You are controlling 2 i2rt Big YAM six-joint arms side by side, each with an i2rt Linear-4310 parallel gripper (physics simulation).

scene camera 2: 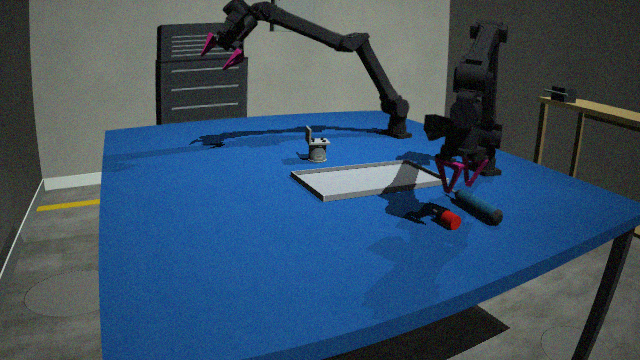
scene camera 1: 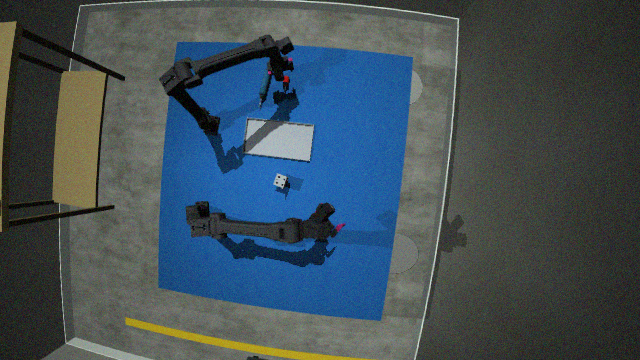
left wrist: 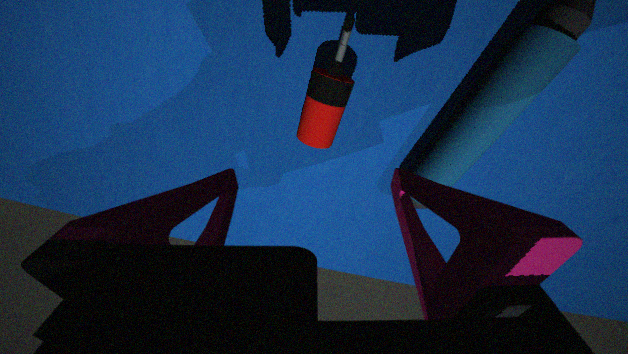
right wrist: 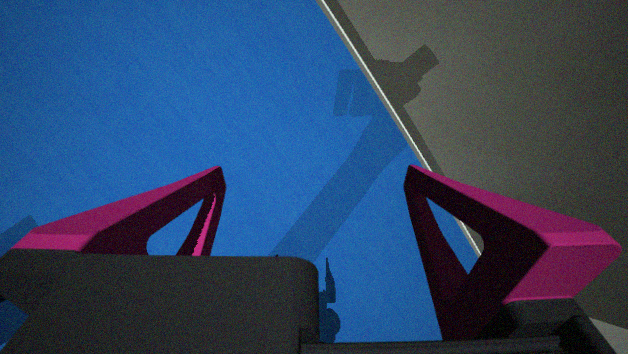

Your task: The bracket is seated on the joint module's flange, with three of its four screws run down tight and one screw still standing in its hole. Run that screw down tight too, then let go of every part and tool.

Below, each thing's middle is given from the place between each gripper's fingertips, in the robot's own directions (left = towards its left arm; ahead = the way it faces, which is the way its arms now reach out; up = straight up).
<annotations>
Right now the red-and-black screwdriver (left wrist: 328,92) is 40 mm to the right of my left hand and 80 mm below it. The rest, counted from my left hand: teal-handled screwdriver (scene camera 2: 485,210): 120 mm behind, 70 mm to the right, 70 mm below.
I see the red-and-black screwdriver 390 mm behind my right hand, 690 mm to the left of it and 310 mm below it. From my right hand the other things lie so: teal-handled screwdriver (520 mm behind, 650 mm to the left, 310 mm below).
</annotations>
